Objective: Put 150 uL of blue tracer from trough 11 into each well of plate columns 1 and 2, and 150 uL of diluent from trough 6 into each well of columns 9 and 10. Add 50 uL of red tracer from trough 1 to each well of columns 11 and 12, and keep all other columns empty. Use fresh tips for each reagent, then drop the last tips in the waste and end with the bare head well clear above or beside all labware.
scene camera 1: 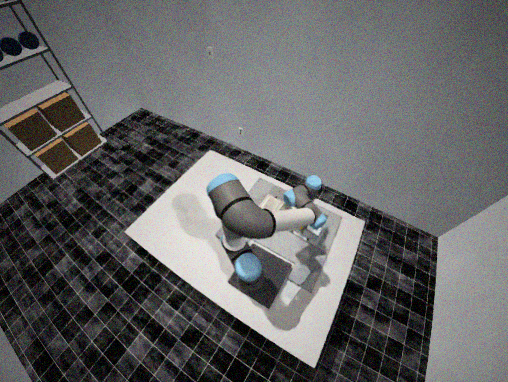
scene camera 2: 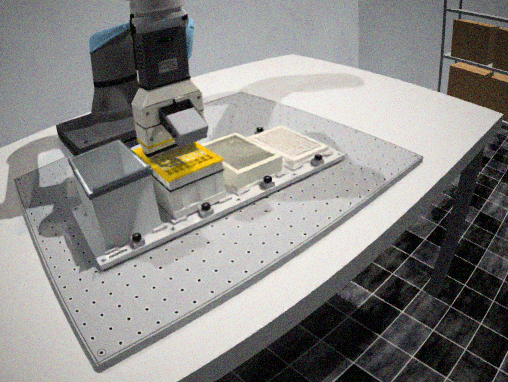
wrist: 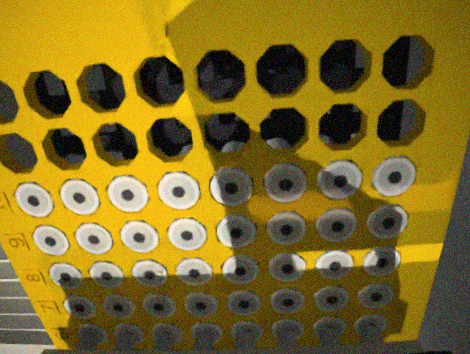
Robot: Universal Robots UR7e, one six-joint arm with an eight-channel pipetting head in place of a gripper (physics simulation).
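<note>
The eight-channel head [scene camera 2: 161, 150] is low over the yellow tip rack [scene camera 2: 192, 172] [wrist: 100, 30], at its far side in scene camera 2. Its nozzles are hidden, so whether they carry tips cannot be told. In the wrist view the two rows of holes nearest the top are empty; several rows below hold white tips. The cream trough reservoir [scene camera 2: 245, 150] stands right of the rack, and its slats show at the wrist view's left edge. The well plate [scene camera 2: 290, 143] is farther right; its well contents are too blurred to tell. The grey waste bin [scene camera 2: 120, 215] stands left of the rack.
The labware stands in a row on a pale rail [scene camera 2: 230, 202] with black knobs [scene camera 2: 267, 180], on a perforated board [scene camera 2: 165, 300]. The dark base slab [scene camera 2: 85, 135] [scene camera 1: 265, 285] lies behind the bin. A shelf unit with boxes [scene camera 1: 61, 111] [scene camera 2: 472, 80] stands away from the table.
</note>
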